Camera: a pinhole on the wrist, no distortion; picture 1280 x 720 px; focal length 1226.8 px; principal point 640.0 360.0 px. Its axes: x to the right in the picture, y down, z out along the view. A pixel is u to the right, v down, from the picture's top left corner.
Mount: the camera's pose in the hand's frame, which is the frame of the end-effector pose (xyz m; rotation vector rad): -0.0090 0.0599 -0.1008 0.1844 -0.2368 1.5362
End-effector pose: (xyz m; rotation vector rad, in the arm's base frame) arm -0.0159 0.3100 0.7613 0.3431 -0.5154 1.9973
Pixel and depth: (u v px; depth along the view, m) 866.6 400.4 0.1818
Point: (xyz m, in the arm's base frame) -0.0439 0.2349 0.8148
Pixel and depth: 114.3 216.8 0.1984
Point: 0.0501 0.3108 0.8389
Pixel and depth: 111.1 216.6 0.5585
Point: 0.2642 0.2793 1.1689
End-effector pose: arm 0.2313 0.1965 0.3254 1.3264 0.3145 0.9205
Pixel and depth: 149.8 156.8 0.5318
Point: 0.6208 0.0003 0.1704
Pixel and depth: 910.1 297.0 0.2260
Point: 0.2979 0.1015 0.4020
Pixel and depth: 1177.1 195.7 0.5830
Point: 0.5645 -0.1366 0.6171
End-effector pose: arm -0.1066 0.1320 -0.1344 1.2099 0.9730 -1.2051
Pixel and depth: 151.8 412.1 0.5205
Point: -0.4107 -0.1886 -0.0756
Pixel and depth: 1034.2 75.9 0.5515
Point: -0.0442 -0.3624 -0.1569
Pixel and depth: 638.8 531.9 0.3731
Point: -0.1715 -0.1096 -0.0318
